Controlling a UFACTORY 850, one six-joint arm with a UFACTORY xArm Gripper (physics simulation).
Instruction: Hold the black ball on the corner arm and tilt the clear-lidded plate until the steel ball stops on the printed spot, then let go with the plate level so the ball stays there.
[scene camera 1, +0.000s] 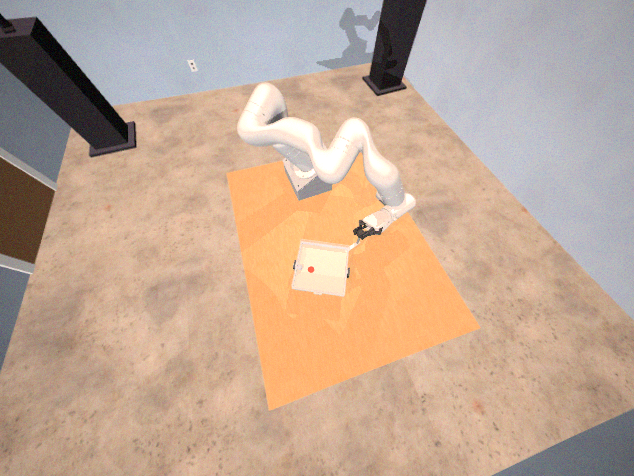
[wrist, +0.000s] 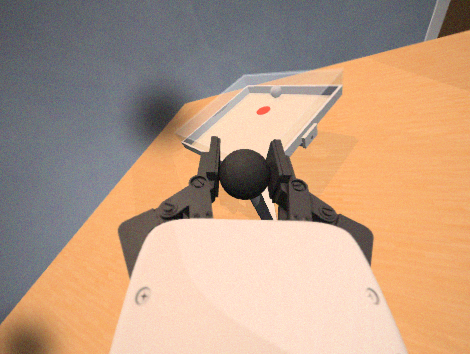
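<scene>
My gripper (wrist: 244, 151) (scene camera 1: 364, 233) is shut on the black ball (wrist: 244, 174), with one finger on each side of it. The ball sits on the arm (wrist: 263, 208) (scene camera 1: 353, 245) at the plate's corner. The clear-lidded plate (wrist: 295, 152) (scene camera 1: 320, 293) is a pale, walled tray under a clear lid. The steel ball (wrist: 275, 91) lies at the plate's far wall in the wrist view, apart from the printed spot. The red printed spot (wrist: 263, 110) (scene camera 1: 310, 269) is bare. In the scene view the steel ball is too faint to place surely.
The plate stands over an orange wooden table top (scene camera 1: 358, 327) (wrist: 410, 200). A small block (wrist: 310, 136) sits on the plate's right side in the wrist view. The robot's base (scene camera 1: 307, 187) stands at the table's back. Dark pillars (scene camera 1: 394, 46) (scene camera 1: 76, 92) stand farther back.
</scene>
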